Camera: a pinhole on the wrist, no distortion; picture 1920 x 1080 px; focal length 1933.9 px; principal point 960.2 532.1 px. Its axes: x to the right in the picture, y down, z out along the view. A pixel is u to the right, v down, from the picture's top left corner.
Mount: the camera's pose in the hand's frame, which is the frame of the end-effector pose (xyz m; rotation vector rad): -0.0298 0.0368 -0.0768 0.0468 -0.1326 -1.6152
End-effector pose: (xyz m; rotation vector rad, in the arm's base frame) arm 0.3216 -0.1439 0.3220 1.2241 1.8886 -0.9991
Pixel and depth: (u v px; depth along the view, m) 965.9 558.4 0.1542
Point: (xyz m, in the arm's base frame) 0.3882 -0.2170 0.3119
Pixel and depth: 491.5 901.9 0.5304
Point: 0.5494 -0.4786 0.0404
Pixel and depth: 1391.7 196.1 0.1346
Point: 0.3665 -0.2173 0.3497
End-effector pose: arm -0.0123 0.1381 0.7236 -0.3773 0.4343 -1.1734
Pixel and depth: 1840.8 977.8 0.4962
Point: 0.0871 0.0912 1.1811
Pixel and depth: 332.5 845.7 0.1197
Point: 0.0671 0.1891 0.7219
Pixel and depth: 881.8 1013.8 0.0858
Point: 0.0225 0.1708 0.7129
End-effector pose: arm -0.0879 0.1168 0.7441 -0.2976 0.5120 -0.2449
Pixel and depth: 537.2 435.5 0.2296
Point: -0.0513 0.2614 0.8608
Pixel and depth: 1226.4 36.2 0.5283
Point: -0.0561 0.2800 1.2062
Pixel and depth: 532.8 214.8 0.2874
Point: -0.0563 0.3021 0.9166
